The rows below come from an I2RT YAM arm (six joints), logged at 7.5 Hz.
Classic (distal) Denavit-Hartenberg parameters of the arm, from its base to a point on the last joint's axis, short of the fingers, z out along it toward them. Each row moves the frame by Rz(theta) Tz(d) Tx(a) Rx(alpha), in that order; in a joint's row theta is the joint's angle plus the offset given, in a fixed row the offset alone. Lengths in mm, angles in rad.
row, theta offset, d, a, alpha
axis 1, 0, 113.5, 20, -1.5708
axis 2, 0, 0, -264, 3.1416
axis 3, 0.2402, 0, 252.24, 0
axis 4, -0.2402, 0, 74, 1.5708
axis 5, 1.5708, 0, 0, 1.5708
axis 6, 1.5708, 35.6, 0, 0
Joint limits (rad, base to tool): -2.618..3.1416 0..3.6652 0..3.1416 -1.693..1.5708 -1.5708..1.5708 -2.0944..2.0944
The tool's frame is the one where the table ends.
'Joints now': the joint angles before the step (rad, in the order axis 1, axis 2, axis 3, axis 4, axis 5, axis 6). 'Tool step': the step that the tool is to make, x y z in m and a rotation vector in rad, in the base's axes. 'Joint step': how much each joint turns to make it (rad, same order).
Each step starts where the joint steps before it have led.
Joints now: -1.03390 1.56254 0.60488 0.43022 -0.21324 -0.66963
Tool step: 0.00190 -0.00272 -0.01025 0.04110 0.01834 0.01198
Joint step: -0.00076 0.04295 0.01111 -0.01335 -0.01360 -0.00224
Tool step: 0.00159 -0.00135 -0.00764 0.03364 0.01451 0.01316
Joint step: 0.00075 0.03061 0.00897 -0.01541 -0.01294 -0.00308
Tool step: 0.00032 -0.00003 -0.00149 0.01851 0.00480 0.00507
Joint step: 0.00004 0.00466 0.00549 -0.01883 -0.00720 0.00148
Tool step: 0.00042 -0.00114 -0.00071 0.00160 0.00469 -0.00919
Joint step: 0.00036 0.00606 0.00452 -0.00148 0.00961 0.00311
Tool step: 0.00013 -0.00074 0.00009 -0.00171 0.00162 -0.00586
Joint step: -0.00020 0.00200 0.00240 0.00060 0.00591 0.00155
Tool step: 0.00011 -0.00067 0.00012 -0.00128 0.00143 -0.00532
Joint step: -0.00022 0.00166 0.00231 0.00007 0.00524 0.00152
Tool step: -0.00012 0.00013 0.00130 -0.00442 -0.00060 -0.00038
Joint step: 0.00003 -0.00481 -0.00002 -0.00096 0.00136 -0.00120
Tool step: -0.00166 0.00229 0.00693 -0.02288 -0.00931 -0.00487
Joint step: -0.00015 -0.03193 -0.00857 0.00099 0.00599 -0.00032
